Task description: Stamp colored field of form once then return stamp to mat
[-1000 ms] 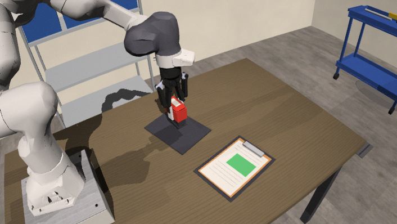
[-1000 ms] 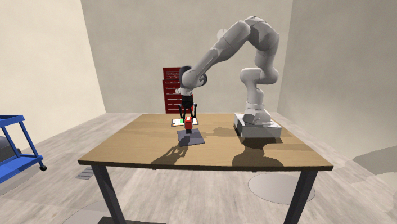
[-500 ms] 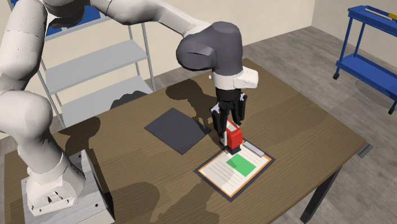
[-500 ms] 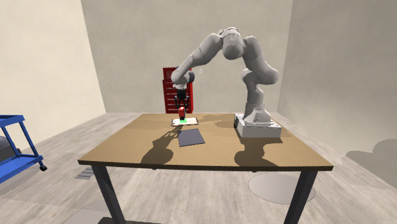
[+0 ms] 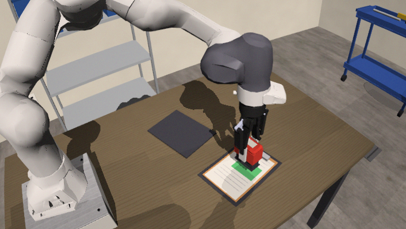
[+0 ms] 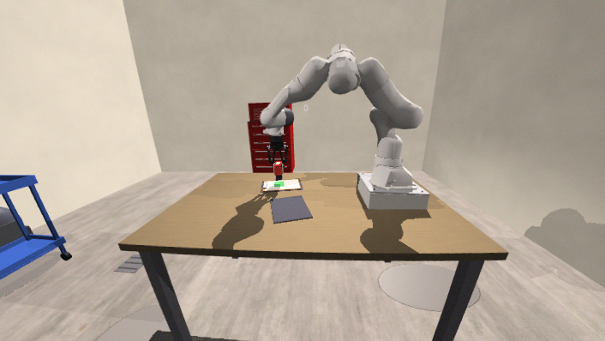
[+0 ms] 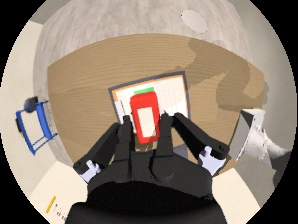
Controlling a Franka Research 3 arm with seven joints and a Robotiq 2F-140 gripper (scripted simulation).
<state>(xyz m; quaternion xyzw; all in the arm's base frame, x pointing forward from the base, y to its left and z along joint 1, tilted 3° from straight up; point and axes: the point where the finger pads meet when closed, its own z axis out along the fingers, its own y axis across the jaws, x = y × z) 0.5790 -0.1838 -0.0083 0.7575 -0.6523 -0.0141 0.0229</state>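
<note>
Right now my hand is 2 cm above the red stamp. Round my hand: dark grey mat 10 cm behind, 30 cm to the left, 11 cm below; form 1 cm to the left, 10 cm below.
</note>
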